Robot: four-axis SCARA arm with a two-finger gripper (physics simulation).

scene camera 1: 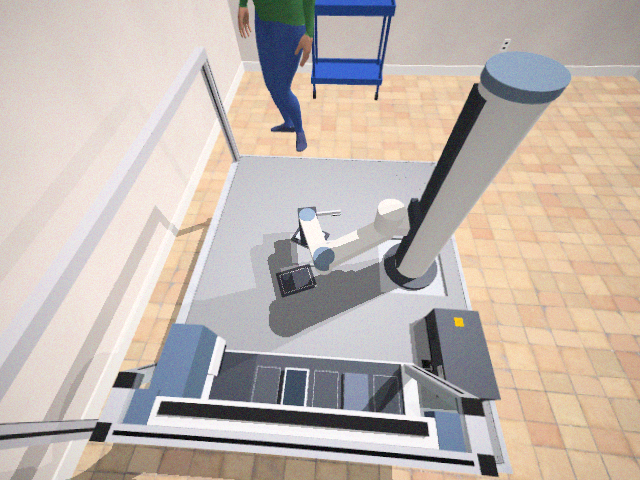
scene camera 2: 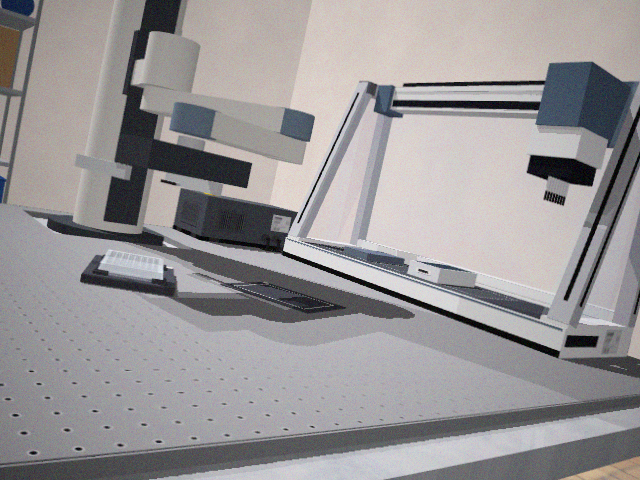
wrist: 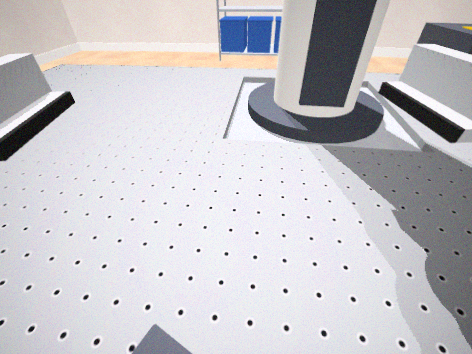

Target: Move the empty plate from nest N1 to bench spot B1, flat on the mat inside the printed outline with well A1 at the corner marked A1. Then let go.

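Where they show: gripper, fingertip midpoint: (scene camera 1: 343, 225) (wrist: 229, 72); arm's base, origin of the base link: (scene camera 1: 409, 265) (scene camera 2: 106, 235) (wrist: 310, 109).
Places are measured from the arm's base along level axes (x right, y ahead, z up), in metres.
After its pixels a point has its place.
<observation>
The pale, clear-looking plate (scene camera 2: 132, 265) @(y 0.533, x 0.142, z 0.038 m) sits in the dark nest N1 (scene camera 2: 90, 275) (scene camera 1: 325, 236) in scene camera 2; the arm hides most of both in scene camera 1. The bench spot B1 mat (scene camera 1: 296, 280) @(y 0.543, x -0.119, z 0.015 m) (scene camera 2: 289, 297) @(y 0.554, x -0.120, z 0.015 m), dark with a white printed outline, lies beside the nest, with no plate on it. Its A1 mark is too small to read. My gripper (scene camera 1: 333, 238) (scene camera 2: 124, 171) @(y 0.336, x 0.106, z 0.162 m) (wrist: 229, 72) @(y 0.336, x 0.106, z 0.162 m) is open and empty, high above the bench near the nest. One finger is hidden under the elbow in scene camera 1. A dark grey corner pokes in at the wrist view's bottom.
The arm's column (scene camera 1: 465, 170) @(y 0.041, x -0.063, z 0.677 m) (scene camera 2: 103, 118) @(y 0.038, x 0.065, z 0.250 m) (wrist: 325, 60) @(y 0.077, x 0.010, z 0.108 m) stands beyond the fingers. A dark grey instrument box (scene camera 1: 460, 351) @(y -0.104, x -0.407, z 0.127 m) (scene camera 2: 232, 217) @(y -0.033, x -0.329, z 0.083 m) stands near the framed deck machine (scene camera 1: 289, 439) @(y 0.449, x -0.680, z 0.513 m) (scene camera 2: 423, 304) @(y 0.554, x -0.450, z 0.020 m). A person (scene camera 1: 281, 56) and a blue cart (scene camera 1: 346, 81) are behind the bench.
</observation>
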